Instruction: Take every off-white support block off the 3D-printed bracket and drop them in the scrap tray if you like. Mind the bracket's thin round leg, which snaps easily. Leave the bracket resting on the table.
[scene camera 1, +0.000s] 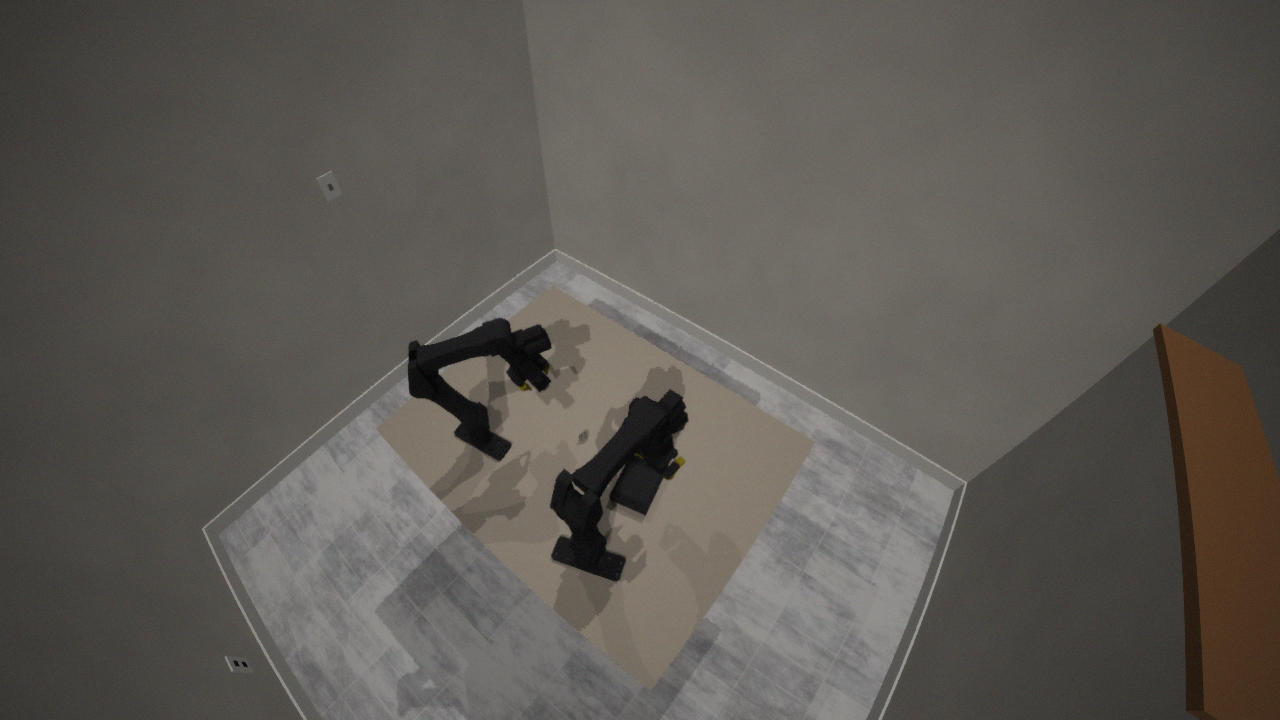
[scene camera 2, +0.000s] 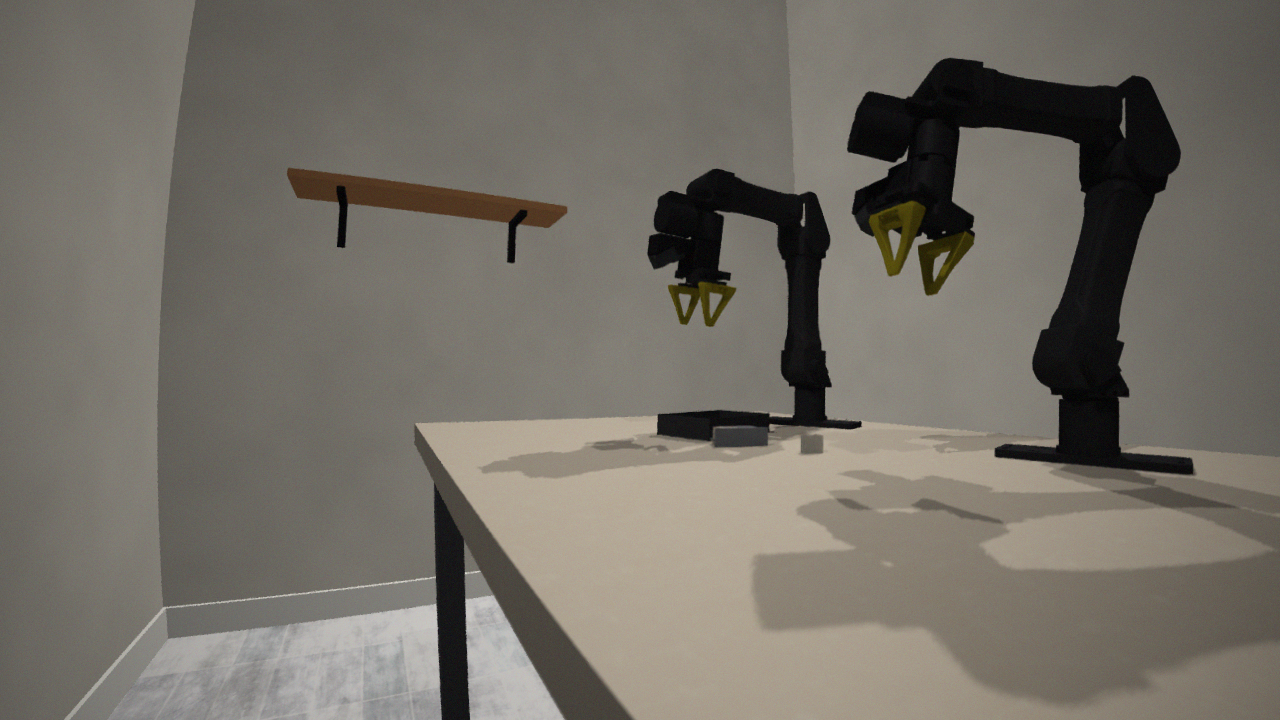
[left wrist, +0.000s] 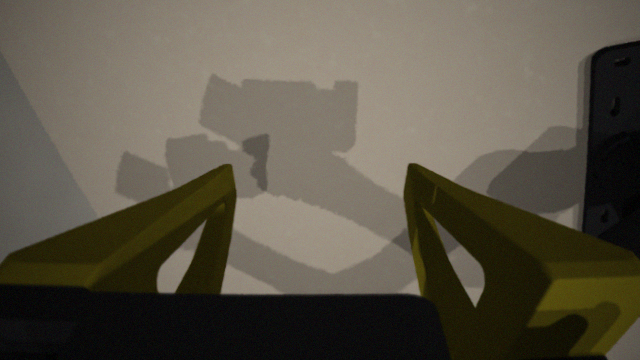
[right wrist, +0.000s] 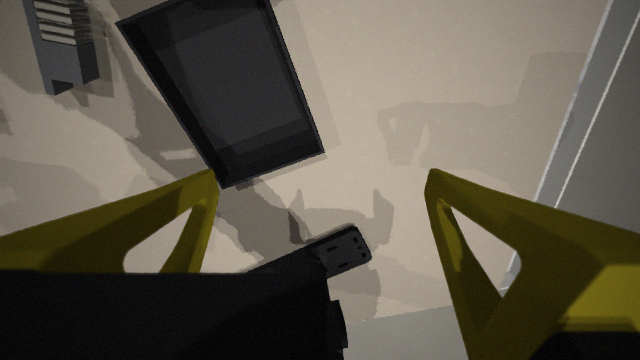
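The blue-grey bracket (scene camera 2: 740, 436) (right wrist: 62, 62) rests on the table beside the tray. Several off-white slats of a support block (right wrist: 56, 25) show on it in the right wrist view; its thin leg cannot be made out. A small pale block (scene camera 1: 582, 437) (scene camera 2: 811, 443) lies apart from it on the table. The black scrap tray (scene camera 1: 635, 488) (scene camera 2: 684, 425) (right wrist: 240, 75) shows no block on its visible floor. My left gripper (scene camera 1: 535, 379) (scene camera 2: 913, 282) (left wrist: 320, 178) is open and empty, high above the table. My right gripper (scene camera 1: 659, 459) (scene camera 2: 697, 324) (right wrist: 321, 180) is open and empty, high near the tray.
The table (scene camera 1: 733, 447) (scene camera 2: 626, 537) carries both arm bases. The left base (scene camera 1: 483, 441) (scene camera 2: 1092, 458) (left wrist: 612, 150) and the right base (scene camera 1: 588, 558) (right wrist: 345, 250) stand at its edge. A wooden shelf (scene camera 1: 1226, 519) (scene camera 2: 429, 198) is on the wall. Arm shadows cross the table.
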